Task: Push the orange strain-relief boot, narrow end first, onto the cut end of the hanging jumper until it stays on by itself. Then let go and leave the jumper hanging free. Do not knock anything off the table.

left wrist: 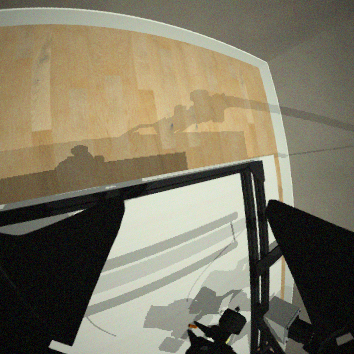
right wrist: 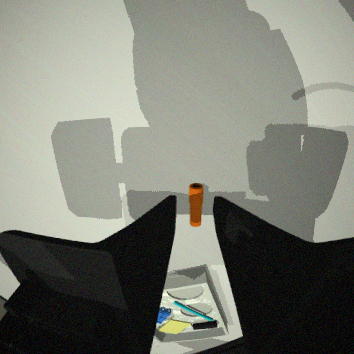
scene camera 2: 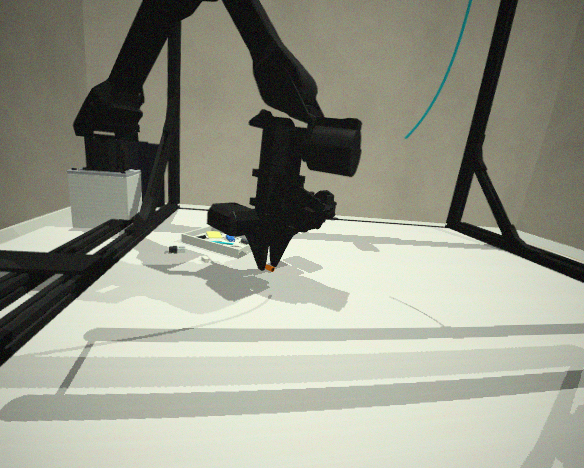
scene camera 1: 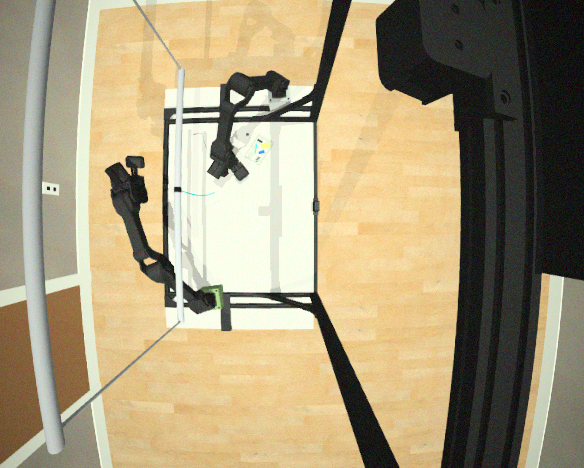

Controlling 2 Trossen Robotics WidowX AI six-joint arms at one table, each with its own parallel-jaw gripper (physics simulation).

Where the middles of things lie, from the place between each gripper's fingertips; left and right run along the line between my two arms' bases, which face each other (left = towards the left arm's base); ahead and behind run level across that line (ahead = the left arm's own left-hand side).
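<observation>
My left hand is 200 mm above the grey parts tray (scene camera 2: 238, 249), 290 mm to the left of it and 390 mm past it.
Counted from my right hand, the grey parts tray is 10 mm above my right hand, 110 mm to the right of it and 80 mm behind it.
</observation>
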